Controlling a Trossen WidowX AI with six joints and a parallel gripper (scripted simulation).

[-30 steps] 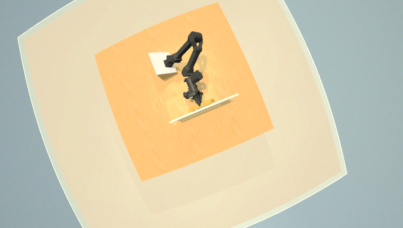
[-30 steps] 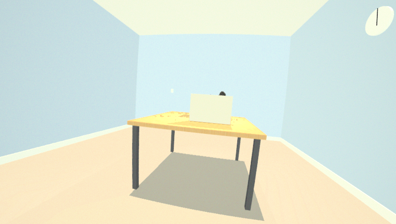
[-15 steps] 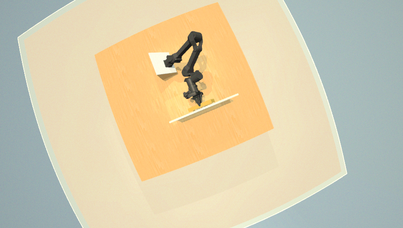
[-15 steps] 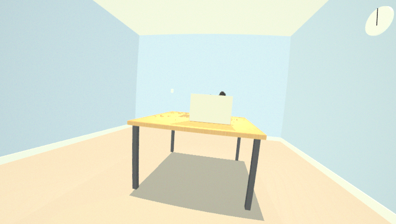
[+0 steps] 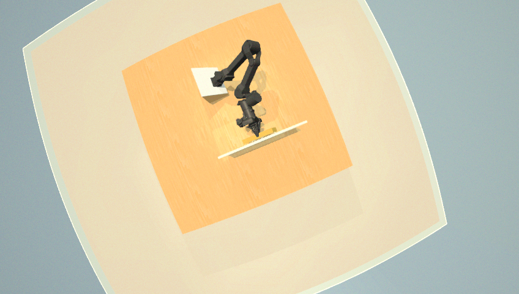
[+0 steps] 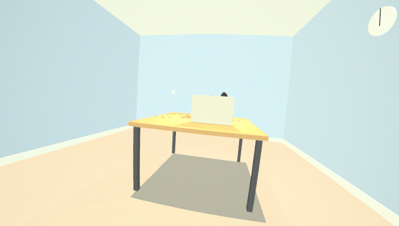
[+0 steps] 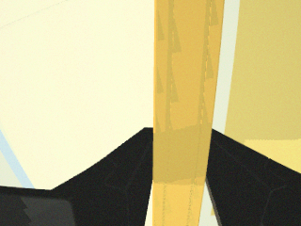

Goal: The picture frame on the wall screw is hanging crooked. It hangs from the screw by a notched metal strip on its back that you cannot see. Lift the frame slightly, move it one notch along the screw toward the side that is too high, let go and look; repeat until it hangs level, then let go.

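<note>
The picture frame is 10 mm to the left of my gripper tip and 50 mm below it. The rest, counted from my gripper tip: white wall panel: 20 mm ahead, 10 mm to the left, 70 mm below.
</note>
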